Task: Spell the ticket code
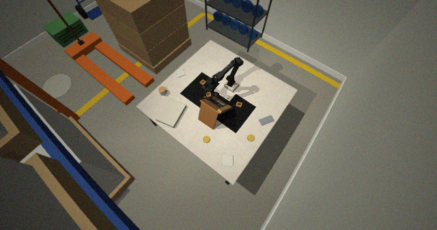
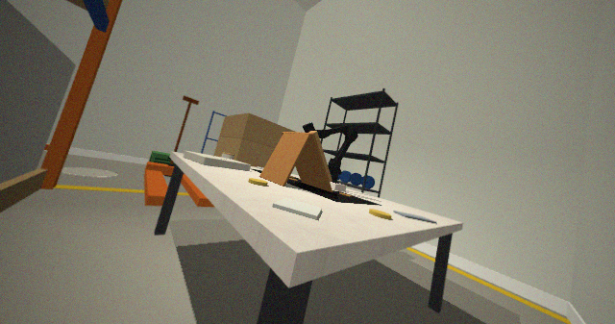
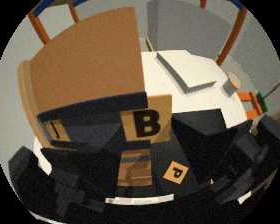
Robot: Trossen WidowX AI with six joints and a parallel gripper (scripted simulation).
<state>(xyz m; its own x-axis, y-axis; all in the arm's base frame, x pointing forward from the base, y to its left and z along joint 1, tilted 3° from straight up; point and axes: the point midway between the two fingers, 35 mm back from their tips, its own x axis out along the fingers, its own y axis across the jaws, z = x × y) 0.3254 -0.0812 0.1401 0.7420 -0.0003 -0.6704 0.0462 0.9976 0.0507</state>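
Right now the white ticket is 6 cm behind my gripper tip, 12 cm to the left of it and 8 cm below it. The rest, counted from my gripper tip: black mat 15 cm behind, 6 cm to the left, 16 cm below; then grey card 19 cm behind, 62 cm to the left, 16 cm below.
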